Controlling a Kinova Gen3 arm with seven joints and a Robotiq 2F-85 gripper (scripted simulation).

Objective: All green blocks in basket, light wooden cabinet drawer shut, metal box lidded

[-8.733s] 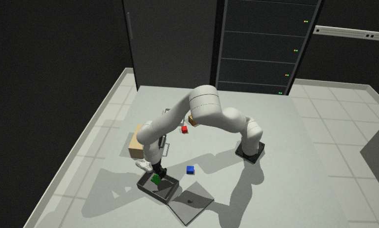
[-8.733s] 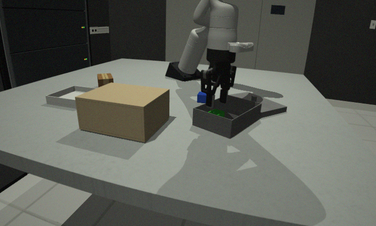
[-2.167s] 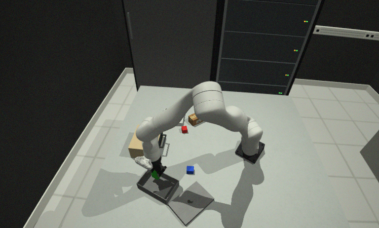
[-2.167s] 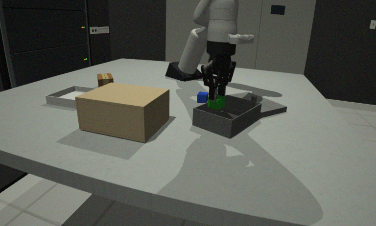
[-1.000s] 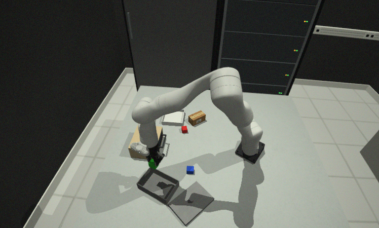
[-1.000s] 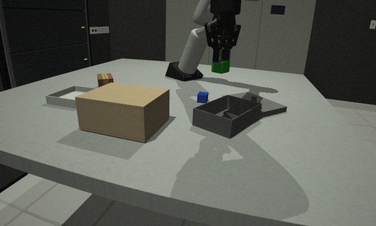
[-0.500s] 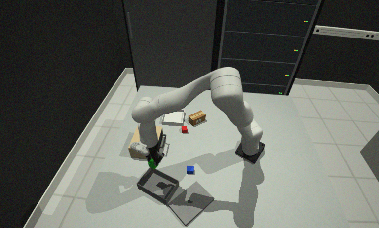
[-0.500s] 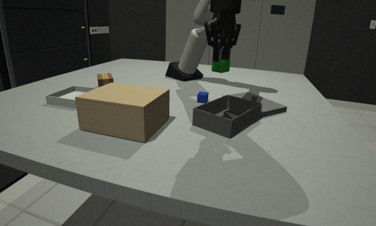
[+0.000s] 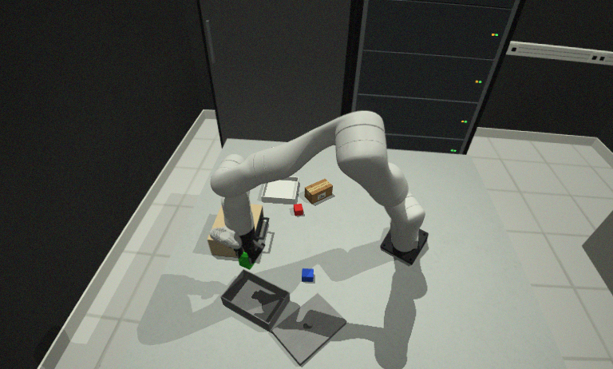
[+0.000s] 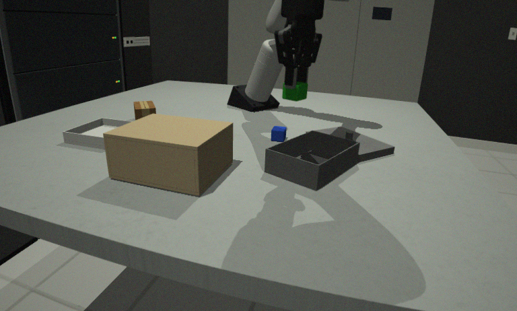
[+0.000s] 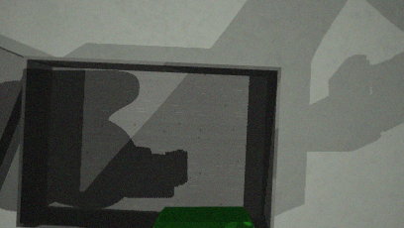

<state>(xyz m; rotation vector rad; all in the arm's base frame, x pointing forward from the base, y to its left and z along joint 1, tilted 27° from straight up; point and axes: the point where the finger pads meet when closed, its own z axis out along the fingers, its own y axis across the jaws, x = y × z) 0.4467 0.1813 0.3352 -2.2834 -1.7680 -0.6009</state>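
My gripper is now 5 cm short of the basket, 49 cm to the left of it and 17 cm above it. From my hand the other things lie so: light wooden cabinet: 12 cm ahead, 20 cm to the right, 14 cm below; then cabinet drawer: 11 cm ahead, 20 cm to the right, 15 cm below; then lid: 22 cm behind, 8 cm to the left, 17 cm below.
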